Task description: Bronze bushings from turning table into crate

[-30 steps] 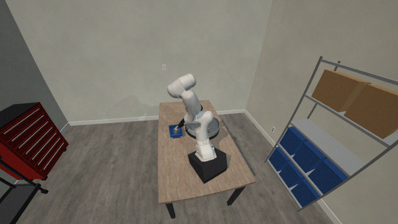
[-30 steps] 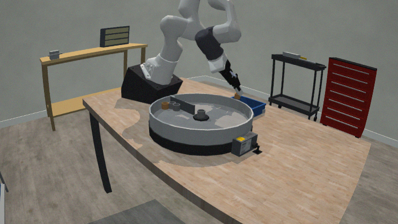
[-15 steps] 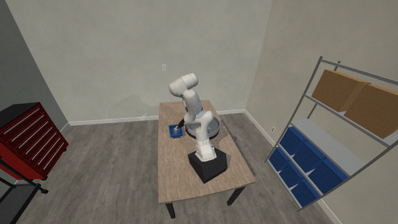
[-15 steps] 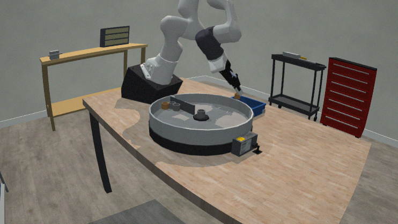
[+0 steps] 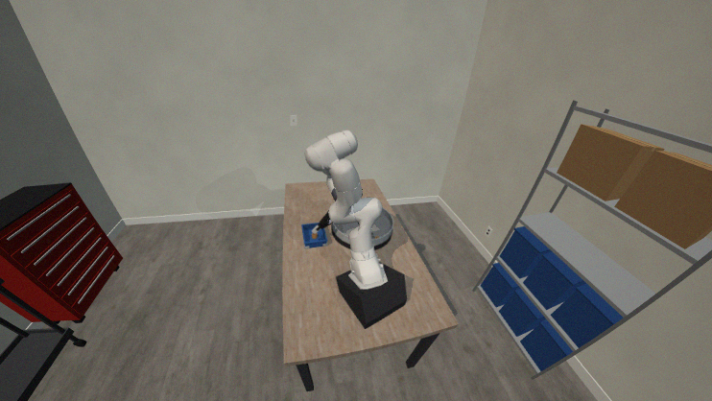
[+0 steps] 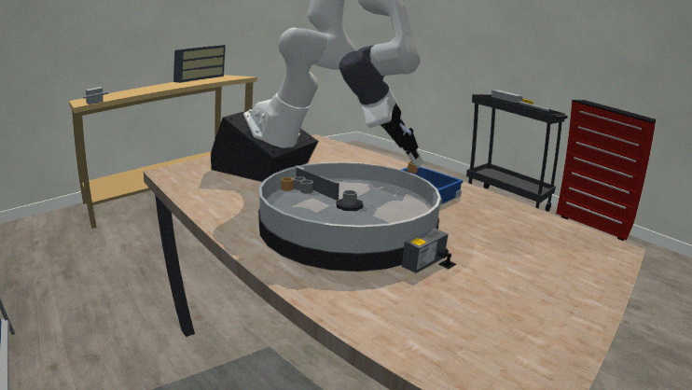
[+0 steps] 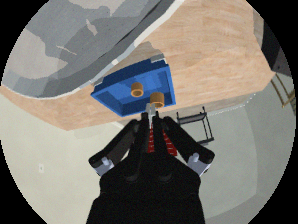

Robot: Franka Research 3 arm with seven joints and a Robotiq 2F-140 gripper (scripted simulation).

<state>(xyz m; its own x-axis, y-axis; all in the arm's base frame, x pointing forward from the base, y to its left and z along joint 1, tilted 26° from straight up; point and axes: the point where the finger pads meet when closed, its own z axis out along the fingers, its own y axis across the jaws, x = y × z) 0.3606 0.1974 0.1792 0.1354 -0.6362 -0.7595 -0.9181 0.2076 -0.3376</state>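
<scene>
Right now the blue crate is 80 mm below my hand, 30 mm ahead of it and 20 mm to the left of it. Round my hand: grey round turning table: 320 mm to the right, 80 mm ahead, 50 mm below; grey turning table: 320 mm to the right, 90 mm ahead, 50 mm below.
</scene>
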